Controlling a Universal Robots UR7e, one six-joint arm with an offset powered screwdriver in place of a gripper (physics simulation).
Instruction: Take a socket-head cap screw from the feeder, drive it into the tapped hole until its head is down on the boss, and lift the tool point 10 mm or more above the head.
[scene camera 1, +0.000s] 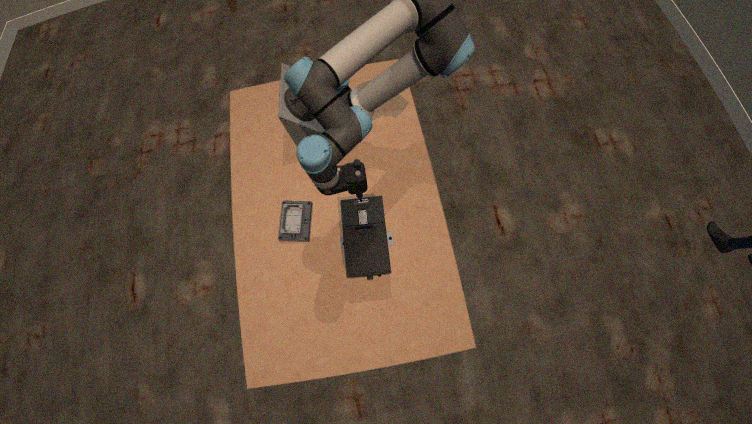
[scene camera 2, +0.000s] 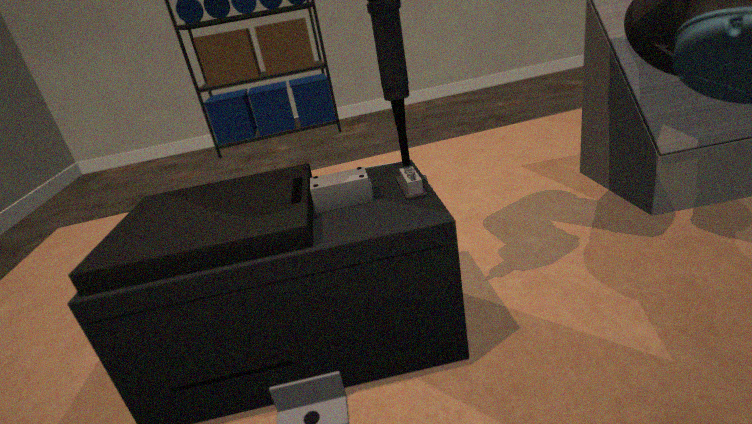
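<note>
The black screw feeder (scene camera 1: 367, 253) (scene camera 2: 273, 310) stands on the table, with a small light pick-up block (scene camera 2: 413, 186) at one end of its top. My screwdriver (scene camera 1: 361, 198) (scene camera 2: 406, 162) points down in place of a gripper, its tip at the far edge of that block. Whether it touches a screw or holds one is too small to tell. A dark grey housing (scene camera 1: 307, 231) with a light inner area lies beside the feeder in the scene camera 1 view. Its tapped hole and boss cannot be made out, and it does not show in the scene camera 2 view.
A light block (scene camera 1: 362, 216) (scene camera 2: 342, 193) stands on the feeder top beside the raised black cover (scene camera 2: 210, 215). A metal bracket (scene camera 1: 390, 239) (scene camera 2: 310, 392) sits at the feeder's side. The grey robot pedestal (scene camera 2: 621, 115) stands on the table (scene camera 1: 294, 342). A person's foot (scene camera 1: 720, 238) shows at the right.
</note>
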